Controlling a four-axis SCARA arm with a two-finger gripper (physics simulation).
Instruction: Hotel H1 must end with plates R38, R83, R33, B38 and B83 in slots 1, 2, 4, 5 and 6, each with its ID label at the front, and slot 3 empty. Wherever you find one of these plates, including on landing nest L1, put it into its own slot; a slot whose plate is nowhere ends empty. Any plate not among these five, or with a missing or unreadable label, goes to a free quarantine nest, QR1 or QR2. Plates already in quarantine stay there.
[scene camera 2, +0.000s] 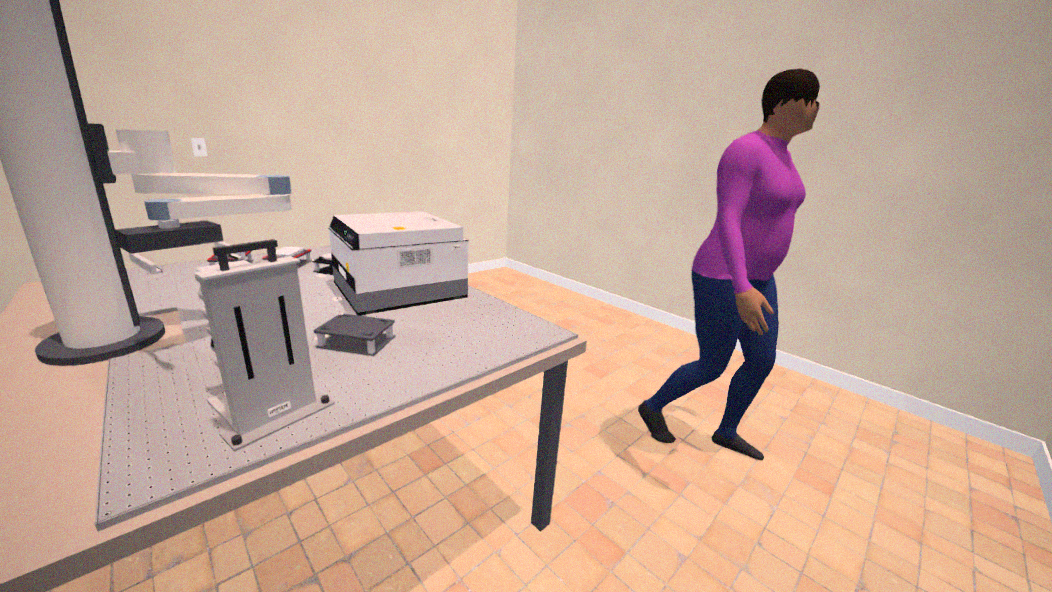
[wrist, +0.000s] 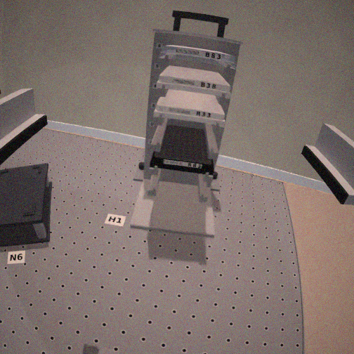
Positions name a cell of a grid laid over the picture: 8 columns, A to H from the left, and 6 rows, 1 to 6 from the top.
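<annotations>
A hotel H1 (scene camera 2: C4) sits 870 mm from the lens, and my gripper (scene camera 2: B3) is at 1090 mm from the lens. So the hotel H1 is nearer to the lens than my gripper.
</annotations>
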